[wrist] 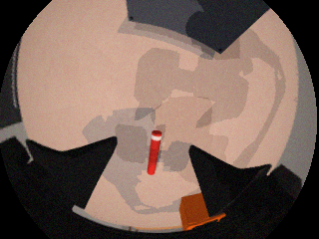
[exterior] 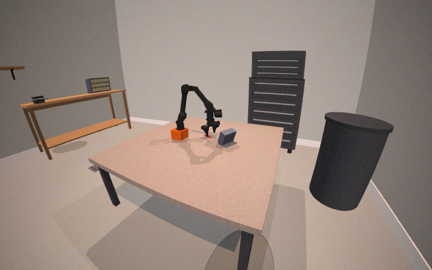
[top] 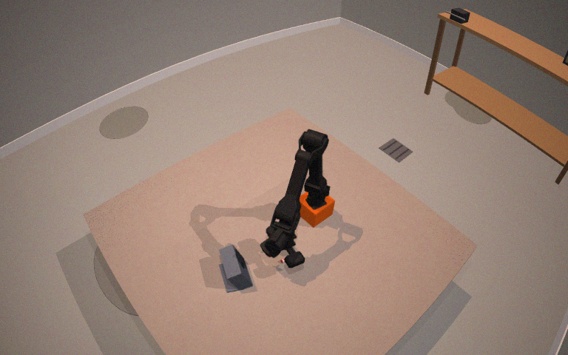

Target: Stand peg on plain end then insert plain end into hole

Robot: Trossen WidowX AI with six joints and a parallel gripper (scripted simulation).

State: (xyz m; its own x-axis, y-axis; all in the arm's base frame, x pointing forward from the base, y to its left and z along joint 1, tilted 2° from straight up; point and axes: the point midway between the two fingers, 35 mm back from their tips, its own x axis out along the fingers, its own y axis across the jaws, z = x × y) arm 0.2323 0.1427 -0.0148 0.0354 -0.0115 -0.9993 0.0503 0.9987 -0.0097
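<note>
My gripper tip is now 20 mm past the peg and 20 mm above it. From my gripper tip the other things lie so: sloped panel (180 mm ahead, 30 mm to the right, 30 mm above).
</note>
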